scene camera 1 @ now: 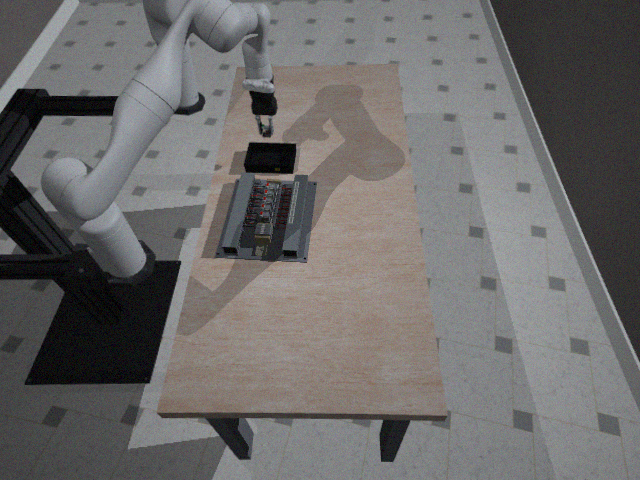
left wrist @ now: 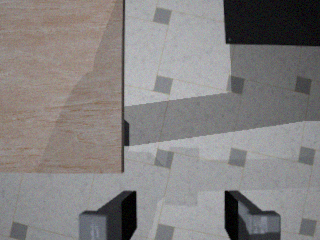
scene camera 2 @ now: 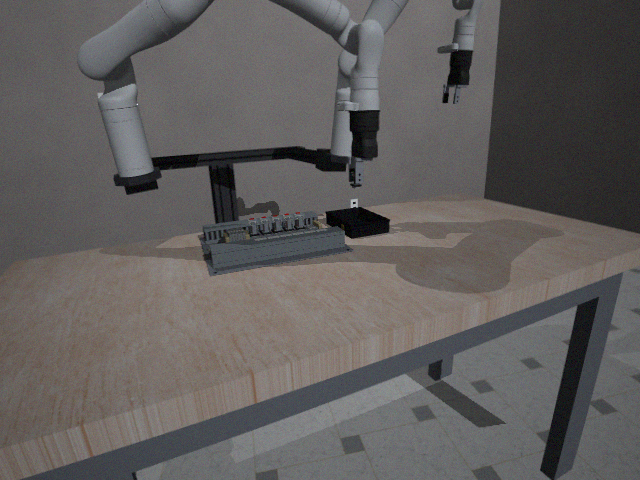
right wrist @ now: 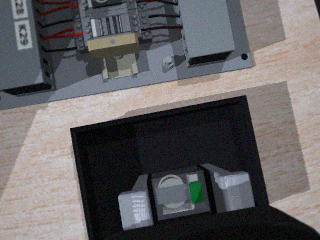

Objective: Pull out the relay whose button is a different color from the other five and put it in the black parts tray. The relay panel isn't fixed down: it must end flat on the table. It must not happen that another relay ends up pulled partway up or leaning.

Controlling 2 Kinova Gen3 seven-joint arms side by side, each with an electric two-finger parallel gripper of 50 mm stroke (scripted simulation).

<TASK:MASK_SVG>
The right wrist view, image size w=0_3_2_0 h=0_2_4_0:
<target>grey relay panel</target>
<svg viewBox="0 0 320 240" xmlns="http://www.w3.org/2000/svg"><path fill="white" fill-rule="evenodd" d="M0 0L0 111L253 67L240 0L121 0L121 5L93 9L89 0Z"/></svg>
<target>black parts tray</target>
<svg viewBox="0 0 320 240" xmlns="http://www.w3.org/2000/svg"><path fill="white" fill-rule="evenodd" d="M213 213L209 211L159 220L158 224L211 215ZM246 95L70 128L89 240L104 240L110 234L123 231L118 196L121 192L131 191L140 175L149 175L159 171L207 163L229 172L245 171L249 173L255 206L270 206Z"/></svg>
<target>green-button relay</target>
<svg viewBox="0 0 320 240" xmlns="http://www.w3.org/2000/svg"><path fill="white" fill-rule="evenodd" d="M201 168L193 165L152 173L151 182L158 221L211 211L204 172Z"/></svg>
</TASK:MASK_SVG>
